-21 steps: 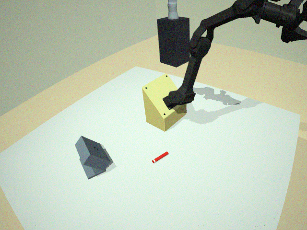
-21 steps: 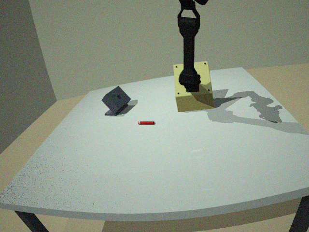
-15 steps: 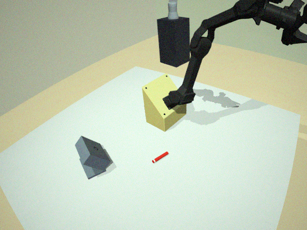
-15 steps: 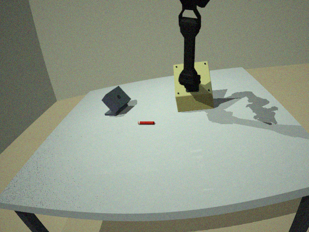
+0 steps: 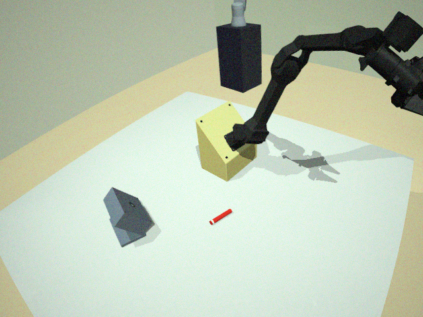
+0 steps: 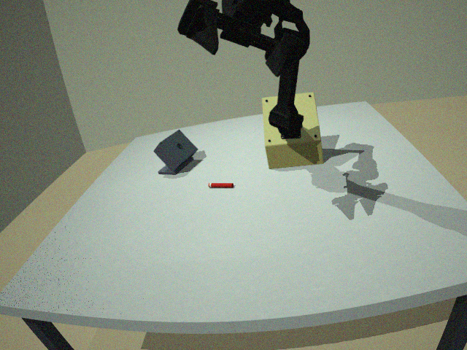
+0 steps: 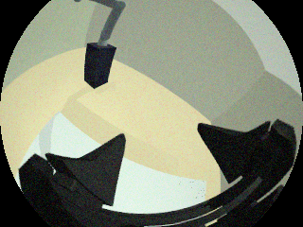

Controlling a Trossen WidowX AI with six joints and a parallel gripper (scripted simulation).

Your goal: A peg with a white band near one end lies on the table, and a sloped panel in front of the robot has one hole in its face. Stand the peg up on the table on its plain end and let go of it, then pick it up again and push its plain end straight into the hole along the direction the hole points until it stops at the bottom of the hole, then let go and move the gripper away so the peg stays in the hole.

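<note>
My gripper tip is now 460 mm to the left of the red peg, 420 mm above it and 280 mm short of it. From my gripper tip the other things lie so: grey sloped panel (640 mm to the right, 480 mm ahead, 350 mm below).
</note>
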